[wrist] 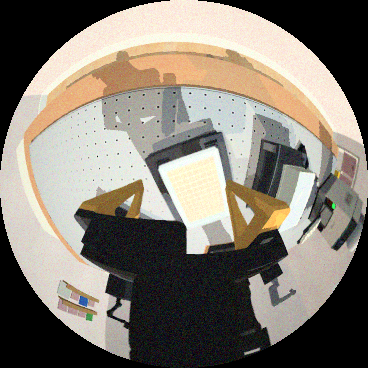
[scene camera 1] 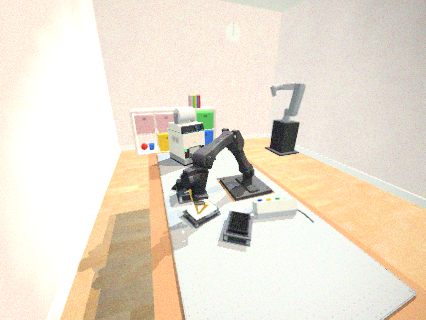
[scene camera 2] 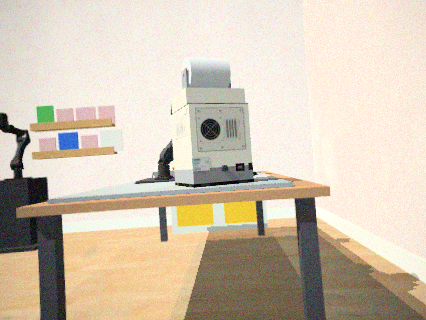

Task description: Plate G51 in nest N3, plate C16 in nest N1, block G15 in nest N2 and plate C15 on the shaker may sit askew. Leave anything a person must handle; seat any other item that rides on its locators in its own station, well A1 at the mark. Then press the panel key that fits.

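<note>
A white plate with pale yellow wells lies on a dark nest; its edges look roughly parallel to the nest's, but I cannot tell if it sits level. My gripper is open, with its yellow fingers apart on either side of the plate. A black plate or block lies on a second dark nest. In the wrist view a dark station stands right of the white plate, beside a pale block-like body. Station labels and well marks are unreadable.
A white key panel with coloured keys and a cable stands beside the second nest. A tall cream instrument with a roll on top stands at the table's far end in scene camera 1's view. The arm's base plate is on the mat.
</note>
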